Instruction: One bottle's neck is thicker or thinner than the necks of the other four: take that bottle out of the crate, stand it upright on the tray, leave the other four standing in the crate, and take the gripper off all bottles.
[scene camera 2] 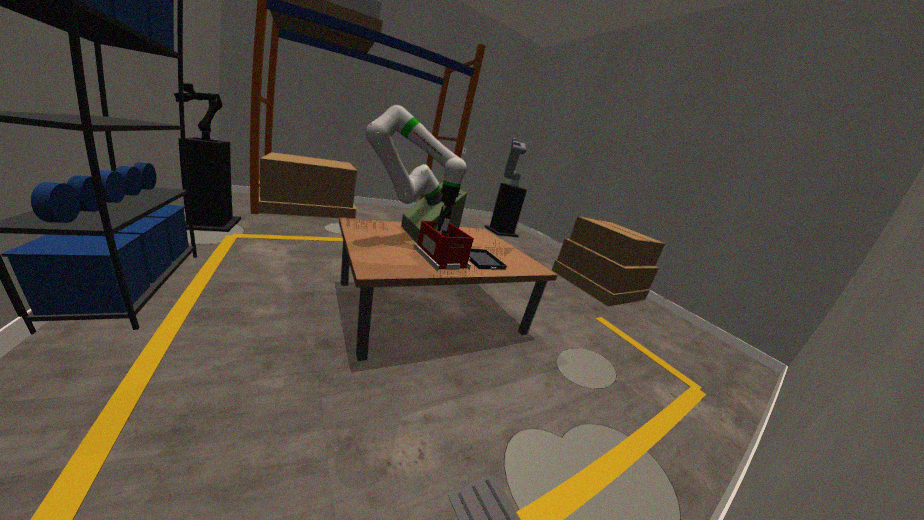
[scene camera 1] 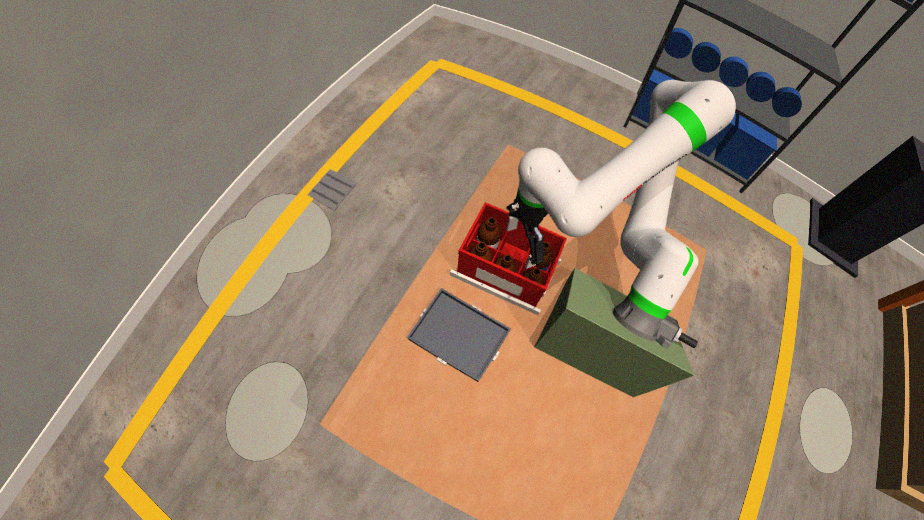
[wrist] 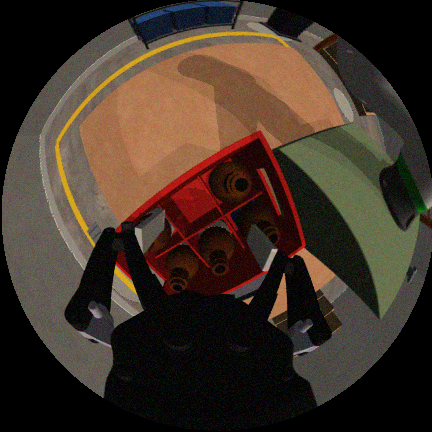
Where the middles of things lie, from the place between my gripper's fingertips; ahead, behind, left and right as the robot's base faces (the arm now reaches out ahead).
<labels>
I see my gripper 3 cm short of the dark grey tray (scene camera 1: pixel 458 334), 29 cm to the right of it and 13 cm above it.
</labels>
